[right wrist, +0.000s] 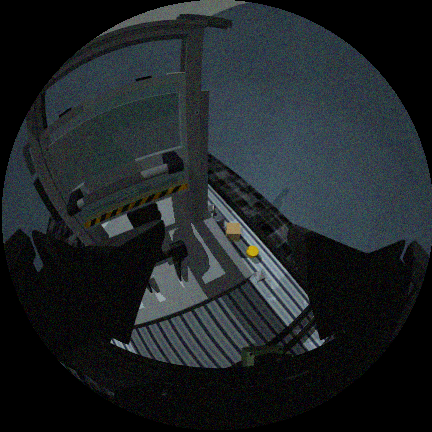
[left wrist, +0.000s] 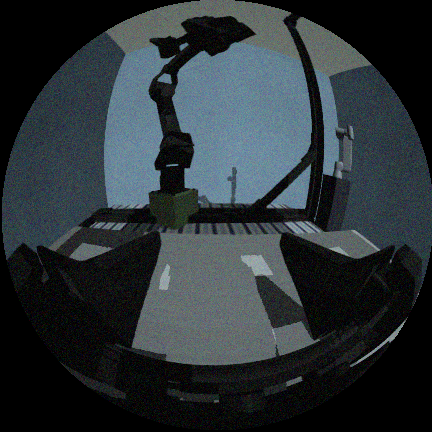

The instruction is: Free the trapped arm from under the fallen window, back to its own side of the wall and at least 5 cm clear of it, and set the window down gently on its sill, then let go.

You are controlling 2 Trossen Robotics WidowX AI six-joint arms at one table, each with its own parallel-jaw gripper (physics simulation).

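Frame: origin at the left arm's base, x up, y right, z ahead, level; metres.
Seen in the pictures: left gripper, fingertip midpoint: (right wrist: 165,286) (left wrist: 221,239); right gripper, fingertip midpoint: (right wrist: 228,229) (left wrist: 166,29); right arm's base, link origin: (left wrist: 172,190).
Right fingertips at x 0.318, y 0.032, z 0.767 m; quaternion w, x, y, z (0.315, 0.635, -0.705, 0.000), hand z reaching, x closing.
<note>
Offsets run from my right fingertips to a thing's top centre. "spot": to the spot under its first point.
The window, a sash with greenish glass and a yellow-black striped bottom edge {spot: dx -0.185, dy +0.104, dz -0.267 m} (right wrist: 135,205), hangs in a grey frame (right wrist: 196,125) at the left of the right wrist view, with a dark-ended handle bar {spot: dx -0.078, dy +0.030, dz -0.219 m} (right wrist: 155,171) above the stripes. A black part (right wrist: 145,216), seemingly of the left arm, shows directly below the striped edge; contact cannot be told. My left gripper (left wrist: 221,239) is open and empty, low over the grey surface. My right gripper (right wrist: 228,229) is open and empty, away from the window. The right arm (left wrist: 170,117) stands raised in the left wrist view.
A tan block {dx -0.376, dy -0.179, dz -0.223 m} (right wrist: 233,228) and a yellow disc {dx -0.410, dy -0.210, dz -0.125 m} (right wrist: 252,251) lie on the striped surface beyond the right gripper. A green base box (left wrist: 174,207) carries the right arm. A tall dark post (left wrist: 316,115) with a slanted brace rises at the right of the left wrist view.
</note>
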